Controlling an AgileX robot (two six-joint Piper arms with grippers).
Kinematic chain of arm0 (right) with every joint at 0, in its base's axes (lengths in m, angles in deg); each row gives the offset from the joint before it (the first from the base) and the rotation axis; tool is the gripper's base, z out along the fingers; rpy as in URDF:
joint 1: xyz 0 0 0.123 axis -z
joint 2: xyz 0 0 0 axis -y
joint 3: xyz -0.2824 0 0.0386 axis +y
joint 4: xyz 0.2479 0 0.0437 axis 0.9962 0 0.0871
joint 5: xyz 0 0 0 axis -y
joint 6: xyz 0.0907 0 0.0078 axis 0.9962 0 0.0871
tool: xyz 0 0 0 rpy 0 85 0
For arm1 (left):
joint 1: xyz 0 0 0.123 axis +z
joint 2: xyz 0 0 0 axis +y
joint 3: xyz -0.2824 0 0.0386 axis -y
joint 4: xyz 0.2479 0 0.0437 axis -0.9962 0 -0.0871
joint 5: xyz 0 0 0 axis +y
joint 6: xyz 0.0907 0 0.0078 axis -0.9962 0 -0.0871
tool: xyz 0 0 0 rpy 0 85 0
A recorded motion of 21 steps. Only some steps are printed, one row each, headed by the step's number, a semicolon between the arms.
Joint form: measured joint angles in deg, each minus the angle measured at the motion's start. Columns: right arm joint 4, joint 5, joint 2, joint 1, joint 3, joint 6; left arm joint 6, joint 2, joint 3, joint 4, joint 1, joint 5.
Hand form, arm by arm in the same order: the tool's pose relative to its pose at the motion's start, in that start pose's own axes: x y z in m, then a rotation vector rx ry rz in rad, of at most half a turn. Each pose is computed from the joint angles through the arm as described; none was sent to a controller.
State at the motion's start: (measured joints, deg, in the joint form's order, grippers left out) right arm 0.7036 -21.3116 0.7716 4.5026 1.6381 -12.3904; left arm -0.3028 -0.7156 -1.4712 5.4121 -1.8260 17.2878
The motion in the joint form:
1: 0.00 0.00 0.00 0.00 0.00 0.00; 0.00 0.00 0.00 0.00 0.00 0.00
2: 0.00 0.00 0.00 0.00 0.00 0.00; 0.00 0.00 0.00 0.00 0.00 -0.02
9: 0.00 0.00 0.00 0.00 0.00 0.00; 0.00 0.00 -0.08 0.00 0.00 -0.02
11: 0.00 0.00 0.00 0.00 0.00 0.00; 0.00 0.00 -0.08 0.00 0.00 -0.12
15: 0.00 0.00 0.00 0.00 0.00 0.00; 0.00 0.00 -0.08 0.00 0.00 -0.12
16: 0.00 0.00 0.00 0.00 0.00 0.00; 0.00 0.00 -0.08 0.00 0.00 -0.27
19: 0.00 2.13 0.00 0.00 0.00 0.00; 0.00 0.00 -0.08 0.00 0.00 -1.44
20: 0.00 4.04 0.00 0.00 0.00 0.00; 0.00 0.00 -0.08 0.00 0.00 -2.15
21: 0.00 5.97 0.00 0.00 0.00 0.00; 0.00 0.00 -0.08 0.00 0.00 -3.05
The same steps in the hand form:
1: 0.0000 0.0000 0.0000 0.0000 0.0000 0.0000; 0.0000 0.0000 0.0000 0.0000 0.0000 0.0000
2: 0.0000 0.0000 0.0000 0.0000 0.0000 0.0000; 0.0000 0.0000 0.0000 0.0000 -0.0003 0.0000
9: 0.0000 0.0000 0.0000 0.0000 0.0000 0.0000; 0.0004 0.0000 0.0001 -0.0001 0.0010 0.0000
11: 0.0000 0.0000 0.0000 0.0000 0.0000 0.0000; 0.0003 0.0000 0.0001 -0.0001 -0.0007 0.0000
15: 0.0000 0.0000 0.0000 0.0000 0.0000 0.0000; 0.0003 0.0000 0.0001 -0.0001 -0.0007 0.0000
16: 0.0000 0.0000 0.0000 0.0000 0.0000 0.0000; 0.0000 0.0000 0.0001 -0.0001 -0.0033 0.0000
19: -0.0033 -0.0007 -0.0001 0.0080 -0.0363 0.0000; -0.0018 0.0001 0.0001 -0.0003 -0.0237 0.0000
20: -0.0063 -0.0014 -0.0002 0.0151 -0.0689 0.0000; -0.0030 0.0001 0.0001 -0.0003 -0.0361 0.0000
21: -0.0092 -0.0020 -0.0005 0.0224 -0.1018 0.0000; -0.0044 0.0001 0.0000 -0.0004 -0.0518 0.0000

